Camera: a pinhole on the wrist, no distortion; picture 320 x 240 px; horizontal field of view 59.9 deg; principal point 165.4 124.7 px. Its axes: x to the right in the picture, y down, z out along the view. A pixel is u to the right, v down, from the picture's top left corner.
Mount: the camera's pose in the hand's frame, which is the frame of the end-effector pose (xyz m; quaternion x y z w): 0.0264 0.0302 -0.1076 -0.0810 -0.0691 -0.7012 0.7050
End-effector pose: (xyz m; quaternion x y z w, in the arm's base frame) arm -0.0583 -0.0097 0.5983 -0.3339 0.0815 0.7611 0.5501
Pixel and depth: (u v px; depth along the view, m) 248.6 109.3 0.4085
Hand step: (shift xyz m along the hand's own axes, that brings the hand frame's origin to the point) 0.0112 -0.0033 0.3179
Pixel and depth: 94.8 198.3 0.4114
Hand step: 0.1413 0.2197 0.2705
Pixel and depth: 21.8 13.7 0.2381
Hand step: -0.0658 0.2005 0.1008
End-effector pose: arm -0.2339 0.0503 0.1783 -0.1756 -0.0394 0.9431 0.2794
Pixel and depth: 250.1 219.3 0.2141
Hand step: 0.1033 0.0118 0.1142
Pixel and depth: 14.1 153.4 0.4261
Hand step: 0.0757 0.3472 0.2591
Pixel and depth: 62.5 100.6 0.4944
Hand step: -0.0098 0.3135 0.3377
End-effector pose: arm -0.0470 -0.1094 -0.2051 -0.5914 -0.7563 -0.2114 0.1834
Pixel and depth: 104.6 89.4 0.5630
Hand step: -0.0369 0.2693 0.4179
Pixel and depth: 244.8 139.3 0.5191
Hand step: 0.0631 -0.0052 0.4306
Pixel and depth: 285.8 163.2 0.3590
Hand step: 0.0831 -0.0460 0.2752
